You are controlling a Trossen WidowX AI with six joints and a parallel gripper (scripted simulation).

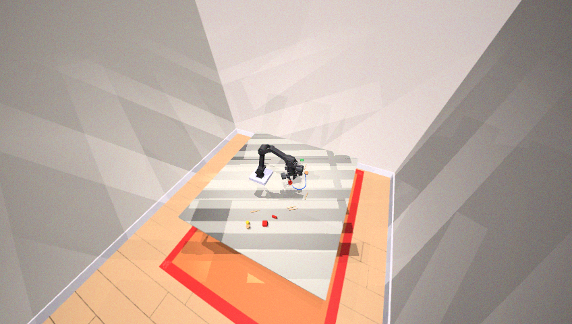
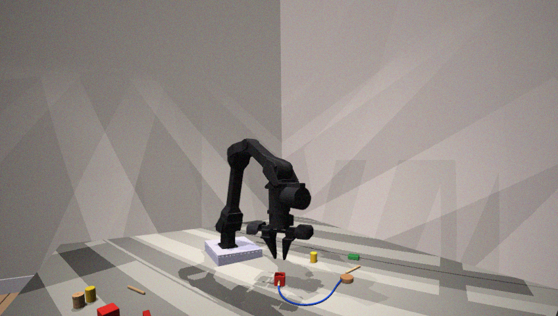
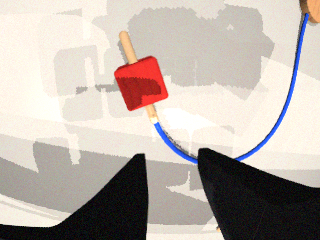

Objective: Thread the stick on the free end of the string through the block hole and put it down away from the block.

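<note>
Right now the red block is 7 cm below my gripper tip, 2 cm behind it and 1 cm to the left of it. From my gripper tip the other things lie so: yellow cylinder: 20 cm to the left, 10 cm behind, 7 cm below; round wooden button: 20 cm to the left, 8 cm below, 7 cm ahead; green block: 34 cm to the left, 8 cm below, 4 cm behind.
</note>
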